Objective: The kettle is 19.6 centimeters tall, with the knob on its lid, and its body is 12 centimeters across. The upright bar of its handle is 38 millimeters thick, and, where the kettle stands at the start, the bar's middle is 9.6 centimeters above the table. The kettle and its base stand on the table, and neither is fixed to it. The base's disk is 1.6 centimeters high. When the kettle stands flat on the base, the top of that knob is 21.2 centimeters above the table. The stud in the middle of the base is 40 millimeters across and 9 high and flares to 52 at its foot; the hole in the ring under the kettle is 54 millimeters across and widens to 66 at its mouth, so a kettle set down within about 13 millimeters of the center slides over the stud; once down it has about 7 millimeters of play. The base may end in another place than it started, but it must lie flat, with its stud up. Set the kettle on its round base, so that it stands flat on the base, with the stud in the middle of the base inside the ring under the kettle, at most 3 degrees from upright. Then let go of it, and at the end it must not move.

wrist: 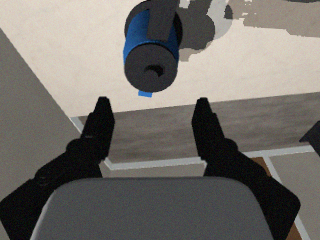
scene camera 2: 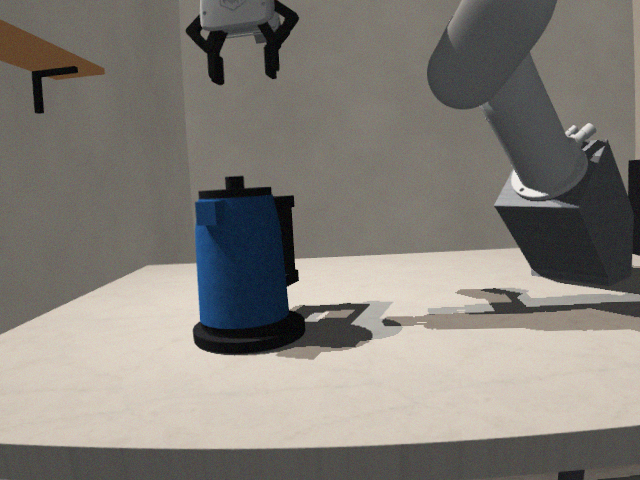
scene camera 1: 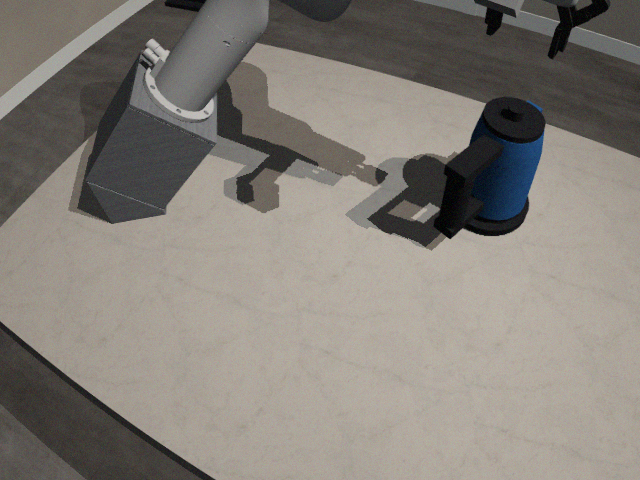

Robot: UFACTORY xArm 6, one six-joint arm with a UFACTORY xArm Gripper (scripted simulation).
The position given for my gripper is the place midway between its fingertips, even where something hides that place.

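Observation:
Scene camera 2 shows me a blue kettle (scene camera 2: 245, 258), a round black base (scene camera 2: 294, 329) and my gripper (scene camera 2: 244, 80). In scene camera 1 I can see the kettle (scene camera 1: 510, 139) as well, along with the base (scene camera 1: 484, 228) and my gripper (scene camera 1: 523, 41). And the wrist view has my gripper (wrist: 153, 109) in it too.

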